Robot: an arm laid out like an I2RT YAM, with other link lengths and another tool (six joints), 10 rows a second.
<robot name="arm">
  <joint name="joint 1" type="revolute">
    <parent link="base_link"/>
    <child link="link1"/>
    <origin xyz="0 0 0.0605" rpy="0 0 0"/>
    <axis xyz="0 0 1"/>
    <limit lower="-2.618" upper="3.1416"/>
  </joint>
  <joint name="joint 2" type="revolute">
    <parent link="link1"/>
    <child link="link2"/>
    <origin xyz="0.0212 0.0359 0.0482" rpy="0 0 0"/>
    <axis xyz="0 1 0"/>
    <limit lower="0" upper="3.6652"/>
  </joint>
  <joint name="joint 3" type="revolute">
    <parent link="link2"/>
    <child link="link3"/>
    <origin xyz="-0.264 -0.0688 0" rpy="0 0 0"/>
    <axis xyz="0 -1 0"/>
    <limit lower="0" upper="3.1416"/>
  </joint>
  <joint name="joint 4" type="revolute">
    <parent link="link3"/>
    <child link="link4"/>
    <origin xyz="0.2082 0.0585 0.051" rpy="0 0 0"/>
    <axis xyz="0 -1 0"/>
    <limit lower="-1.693" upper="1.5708"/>
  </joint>
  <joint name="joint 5" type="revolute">
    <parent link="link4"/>
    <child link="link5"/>
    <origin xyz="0.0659 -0.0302 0.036" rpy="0 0 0"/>
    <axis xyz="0 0 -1"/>
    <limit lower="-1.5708" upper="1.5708"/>
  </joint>
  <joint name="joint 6" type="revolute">
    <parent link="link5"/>
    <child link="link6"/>
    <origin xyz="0.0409 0 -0.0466" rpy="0 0 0"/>
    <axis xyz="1 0 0"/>
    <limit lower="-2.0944" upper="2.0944"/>
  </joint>
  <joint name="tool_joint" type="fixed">
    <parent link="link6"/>
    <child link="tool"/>
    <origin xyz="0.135 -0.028 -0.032" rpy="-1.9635 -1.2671 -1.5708"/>
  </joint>
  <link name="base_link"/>
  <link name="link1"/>
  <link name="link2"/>
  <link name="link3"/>
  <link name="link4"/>
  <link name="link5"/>
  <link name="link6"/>
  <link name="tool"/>
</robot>
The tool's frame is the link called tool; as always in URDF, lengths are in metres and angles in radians.
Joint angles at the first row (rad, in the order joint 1, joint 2, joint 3, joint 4, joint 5, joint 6):
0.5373 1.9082 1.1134 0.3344 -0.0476 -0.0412
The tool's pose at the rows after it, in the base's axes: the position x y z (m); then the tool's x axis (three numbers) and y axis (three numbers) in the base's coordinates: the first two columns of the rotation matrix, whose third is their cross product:
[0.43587, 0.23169, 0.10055, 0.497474, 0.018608, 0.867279, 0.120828, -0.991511, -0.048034]
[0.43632, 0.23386, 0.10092, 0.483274, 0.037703, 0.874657, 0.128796, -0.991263, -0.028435]
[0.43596, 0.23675, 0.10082, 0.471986, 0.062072, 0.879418, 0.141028, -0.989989, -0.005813]
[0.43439, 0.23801, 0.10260, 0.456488, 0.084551, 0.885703, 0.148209, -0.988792, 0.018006]
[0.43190, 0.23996, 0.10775, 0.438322, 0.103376, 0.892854, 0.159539, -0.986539, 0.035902]
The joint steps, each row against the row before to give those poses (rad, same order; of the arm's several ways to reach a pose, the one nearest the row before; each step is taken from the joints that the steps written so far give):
0.0071 0.0081 0.0072 0.0060 0.0083 -0.0182
0.0086 0.0044 0.0008 0.0074 0.0114 -0.0206
0.0097 0.0044 0.0036 -0.0006 0.0085 -0.0230
0.0104 -0.0051 -0.0052 0.0024 0.0147 -0.0233
0.0104 -0.0141 -0.0054 -0.0010 0.0085 -0.0216

